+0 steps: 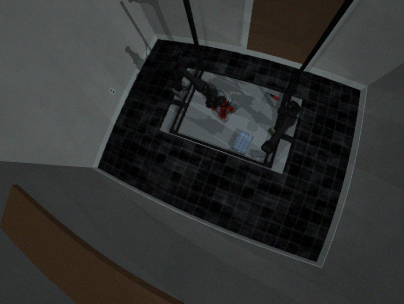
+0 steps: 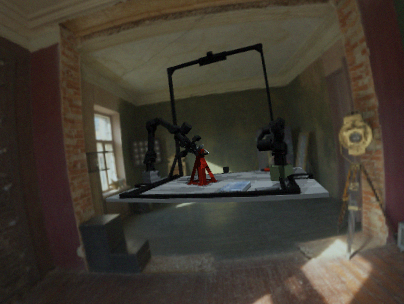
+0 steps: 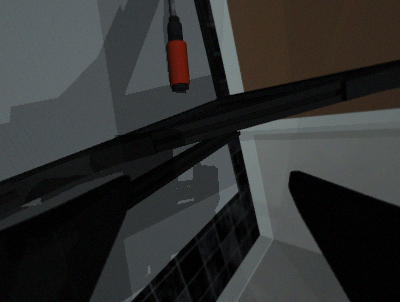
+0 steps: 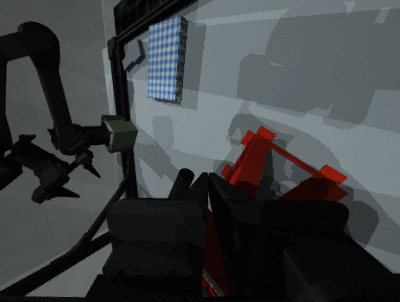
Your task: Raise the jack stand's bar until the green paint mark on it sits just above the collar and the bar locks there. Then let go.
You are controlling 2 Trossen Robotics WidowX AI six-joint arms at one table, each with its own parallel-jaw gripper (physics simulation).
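Seen in the pictures: left gripper, between the fingertips: [image 3: 210, 180] [image 4: 90, 186]; right gripper, between the fingertips: [image 1: 221, 106] [image 2: 198, 155] [image 4: 207, 177]; left arm's base, origin of its link: [image 2: 280, 164] [image 4: 105, 134]; right arm's base, origin of its link: [image 1: 178, 88] [image 2: 150, 170].
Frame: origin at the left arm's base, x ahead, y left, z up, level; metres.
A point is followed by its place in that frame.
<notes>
The red jack stand [image 1: 224, 109] @(z 0.003, x 0.420, y 0.266 m) [image 2: 201, 170] @(z 0.007, x 0.420, y 0.285 m) [image 4: 255, 162] @(z -0.007, x 0.432, y 0.292 m) stands upright on the grey table [image 1: 208, 125] @(z -0.087, x 0.414, y 0.457 m) [image 2: 313, 191] @(z -0.087, x -0.269, y 0.194 m), left of its middle. My right gripper [image 2: 199, 146] [image 4: 207, 177] @(z 0.109, x 0.418, y 0.300 m) is shut with nothing between its fingers. It sits right at the top of the stand and hides the bar, the collar and the green mark. The stand's black handle [image 4: 181, 182] @(z 0.120, x 0.406, y 0.284 m) sticks out beside the shut fingers. My left gripper [image 3: 210, 180] @(z 0.073, x 0.100, y -0.145 m) [image 4: 90, 186] @(z 0.073, x 0.100, y -0.145 m) is open and empty. It hangs folded back over the far right side of the table, well away from the stand.
A blue checked pad [image 1: 243, 141] @(z -0.062, x 0.097, y 0.295 m) [image 2: 234, 186] @(z -0.062, x 0.085, y 0.324 m) [image 4: 166, 58] @(z -0.062, x 0.109, y 0.322 m) lies near the front edge. A red-handled tool [image 1: 275, 96] @(z -0.058, x 0.261, y -0.218 m) [image 3: 178, 62] @(z -0.063, x 0.246, y -0.213 m) lies at the back right. A black frame [image 1: 177, 114] @(z -0.067, x 0.687, y 0.635 m) [image 2: 215, 195] @(z -0.075, x 0.083, y 0.458 m) runs round the table. A green block [image 2: 280, 171] @(z -0.030, x -0.024, y 0.050 m) [image 4: 118, 133] @(z -0.016, x 0.050, y 0.042 m) carries the left arm.
</notes>
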